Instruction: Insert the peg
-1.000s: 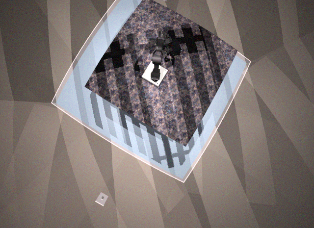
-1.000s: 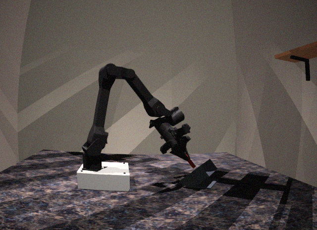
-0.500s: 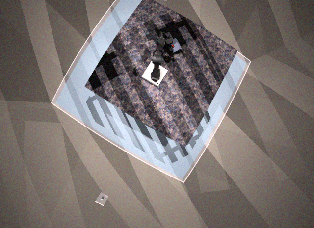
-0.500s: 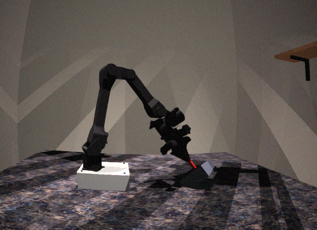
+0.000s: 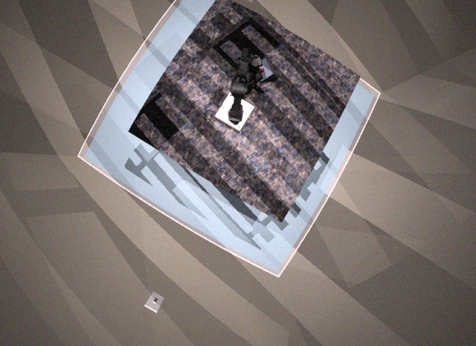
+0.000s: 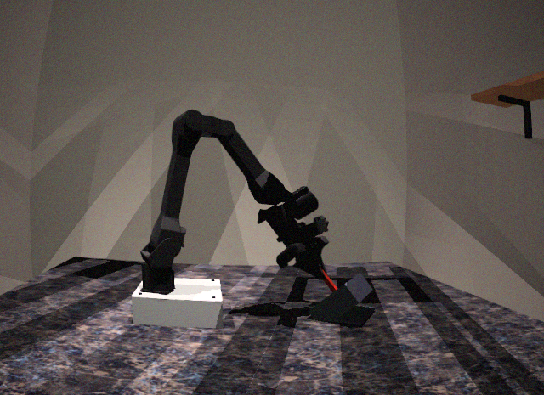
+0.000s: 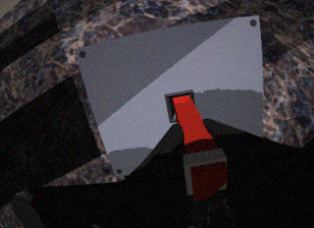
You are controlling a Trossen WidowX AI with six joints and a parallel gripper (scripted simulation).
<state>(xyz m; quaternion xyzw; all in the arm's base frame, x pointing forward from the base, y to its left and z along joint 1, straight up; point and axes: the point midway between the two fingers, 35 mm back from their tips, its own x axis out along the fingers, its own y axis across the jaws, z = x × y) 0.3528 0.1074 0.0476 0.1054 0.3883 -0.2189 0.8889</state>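
My gripper tip is now 50 mm above the grey sloped panel, 40 mm short of it and 20 mm to the left of it. Round my gripper tip: red peg (10 mm to the left, 10 mm behind, 10 mm above).
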